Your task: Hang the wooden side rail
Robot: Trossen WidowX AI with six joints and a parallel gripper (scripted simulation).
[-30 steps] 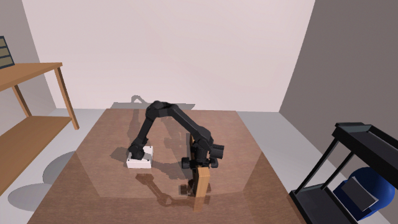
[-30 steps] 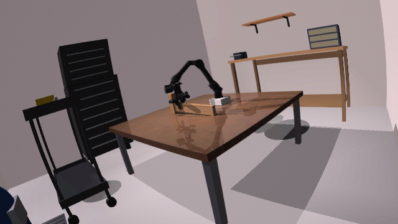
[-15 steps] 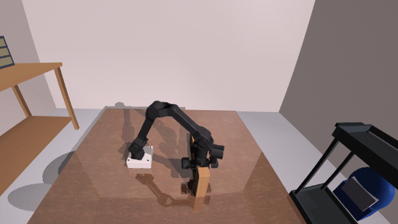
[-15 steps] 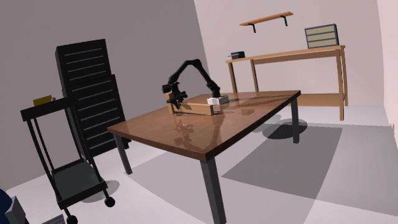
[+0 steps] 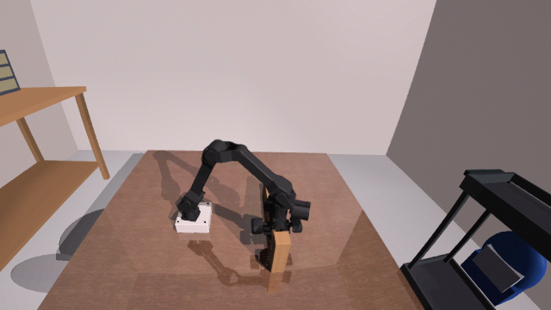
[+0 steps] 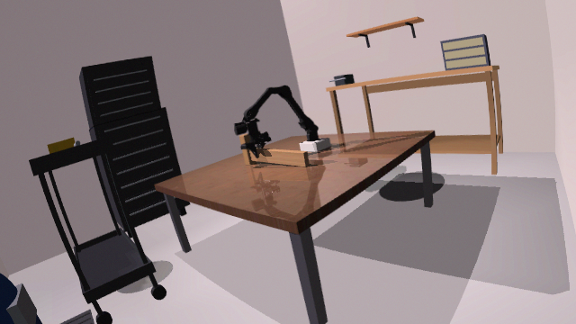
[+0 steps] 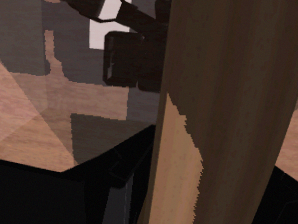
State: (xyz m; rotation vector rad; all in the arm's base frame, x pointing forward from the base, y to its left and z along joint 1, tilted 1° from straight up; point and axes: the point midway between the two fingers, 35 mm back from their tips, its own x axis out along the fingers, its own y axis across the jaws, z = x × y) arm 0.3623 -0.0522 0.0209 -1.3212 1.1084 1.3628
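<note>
Right now my gripper tip is 90 mm to the left of the wooden headboard post, 40 mm below it and 20 mm short of it.
</note>
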